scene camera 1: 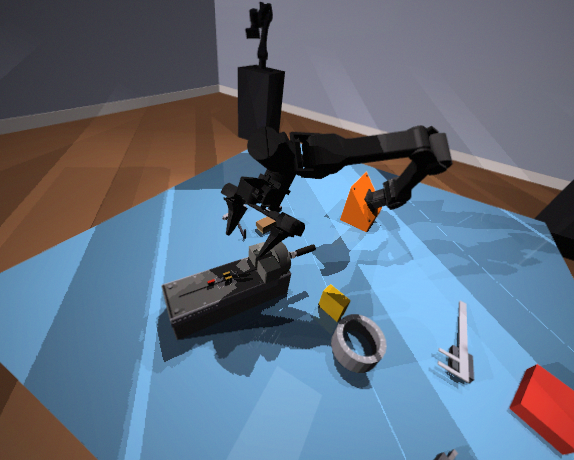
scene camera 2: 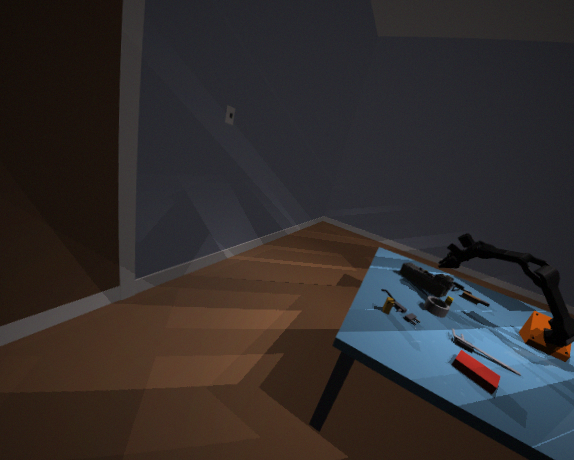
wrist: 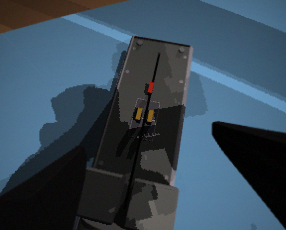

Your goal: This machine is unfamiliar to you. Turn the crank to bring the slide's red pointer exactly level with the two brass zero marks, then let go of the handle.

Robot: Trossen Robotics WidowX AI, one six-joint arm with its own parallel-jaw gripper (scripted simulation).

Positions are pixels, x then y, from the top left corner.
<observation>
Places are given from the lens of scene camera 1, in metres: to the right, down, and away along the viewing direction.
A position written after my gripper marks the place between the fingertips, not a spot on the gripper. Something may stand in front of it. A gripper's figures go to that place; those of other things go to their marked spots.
my gripper (scene camera 1: 243, 245): -0.09, 0.03, 0.51
yellow block (scene camera 1: 333, 302): 0.10, 0.16, 0.55
grey caliper (scene camera 1: 461, 364): 0.36, 0.28, 0.51
grey slide machine (scene camera 1: 192, 305): -0.18, 0.15, 0.48
The marked spots on the grey caliper and the yellow block are 0.28 m apart.
</observation>
